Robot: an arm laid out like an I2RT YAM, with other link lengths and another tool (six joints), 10 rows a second.
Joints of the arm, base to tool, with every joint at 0 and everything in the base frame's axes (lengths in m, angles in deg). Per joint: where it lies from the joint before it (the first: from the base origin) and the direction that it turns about. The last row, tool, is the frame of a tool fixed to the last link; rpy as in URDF.
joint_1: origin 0.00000 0.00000 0.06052 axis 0 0 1
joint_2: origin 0.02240 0.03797 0.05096 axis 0 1 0
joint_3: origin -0.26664 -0.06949 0.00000 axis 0 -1 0
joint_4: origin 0.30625 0.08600 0.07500 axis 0 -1 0
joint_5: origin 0.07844 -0.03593 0.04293 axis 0 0 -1
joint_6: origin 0.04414 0.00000 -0.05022 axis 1 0 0
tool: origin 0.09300 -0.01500 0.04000 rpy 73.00 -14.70 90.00
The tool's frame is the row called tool.
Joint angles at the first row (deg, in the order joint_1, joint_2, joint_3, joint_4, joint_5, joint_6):
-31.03 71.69 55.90 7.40 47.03 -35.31
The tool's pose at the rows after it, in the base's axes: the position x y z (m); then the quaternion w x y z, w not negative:
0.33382, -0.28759, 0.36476, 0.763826, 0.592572, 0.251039, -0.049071
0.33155, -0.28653, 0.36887, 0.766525, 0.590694, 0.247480, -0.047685
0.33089, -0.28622, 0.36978, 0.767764, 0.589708, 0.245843, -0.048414
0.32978, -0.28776, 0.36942, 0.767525, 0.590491, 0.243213, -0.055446
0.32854, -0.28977, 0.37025, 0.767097, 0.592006, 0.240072, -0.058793
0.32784, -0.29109, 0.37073, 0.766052, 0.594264, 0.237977, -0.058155
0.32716, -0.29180, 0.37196, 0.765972, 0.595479, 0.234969, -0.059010
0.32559, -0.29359, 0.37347, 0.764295, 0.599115, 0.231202, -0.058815
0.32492, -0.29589, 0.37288, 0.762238, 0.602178, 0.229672, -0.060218
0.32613, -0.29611, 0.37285, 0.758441, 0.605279, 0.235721, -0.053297
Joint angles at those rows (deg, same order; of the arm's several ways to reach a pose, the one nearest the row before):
-31.04 71.14 55.90 7.38 46.97 -35.27
-31.07 70.59 55.90 7.45 47.00 -35.32
-31.05 70.49 55.81 7.73 47.17 -35.45
-31.14 70.74 55.90 7.91 47.93 -35.67
-31.37 70.93 56.23 7.67 48.24 -35.51
-31.55 71.02 56.55 7.09 48.17 -35.00
-31.60 71.10 56.86 6.79 48.40 -34.70
-31.86 71.17 57.46 5.72 48.42 -33.90
-32.13 71.44 57.83 5.08 48.43 -33.43
-32.30 71.37 58.35 3.54 47.27 -32.84

